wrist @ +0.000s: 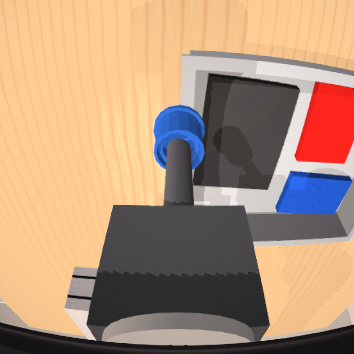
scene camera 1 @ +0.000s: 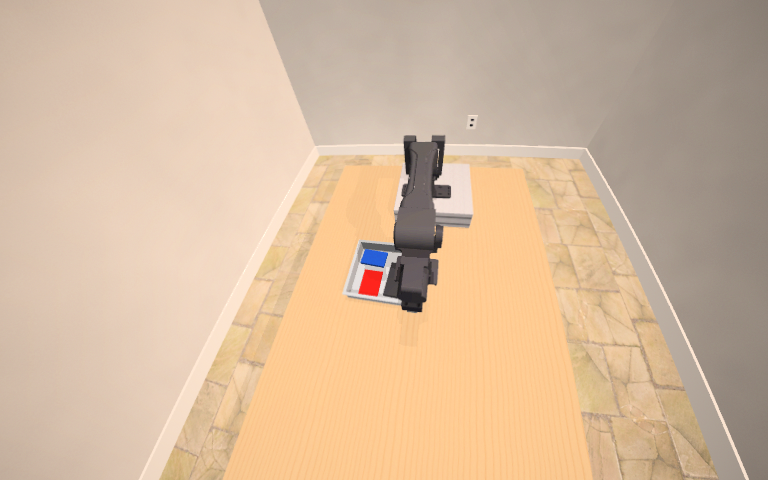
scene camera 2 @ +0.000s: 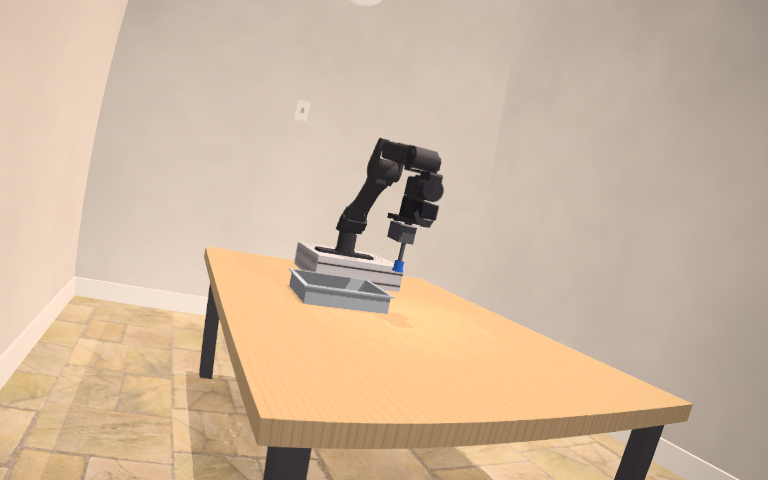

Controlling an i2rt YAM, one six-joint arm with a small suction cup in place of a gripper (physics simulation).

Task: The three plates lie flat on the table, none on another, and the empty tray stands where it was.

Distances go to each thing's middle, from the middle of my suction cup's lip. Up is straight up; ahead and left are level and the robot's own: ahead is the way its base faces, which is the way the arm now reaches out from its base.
Labels:
I see the black plate point(wrist: 245, 120) 7 cm behind my suction cup, 7 cm to the right of it and 12 cm below it. Also, from my suction cup: red plate point(wrist: 319, 140) 5 cm behind, 17 cm to the right, 12 cm below; blue plate point(wrist: 303, 192) 16 cm behind, 18 cm to the right, 12 cm below; grey tray point(scene camera 2: 313, 288) 9 cm behind, 12 cm to the right, 10 cm below.

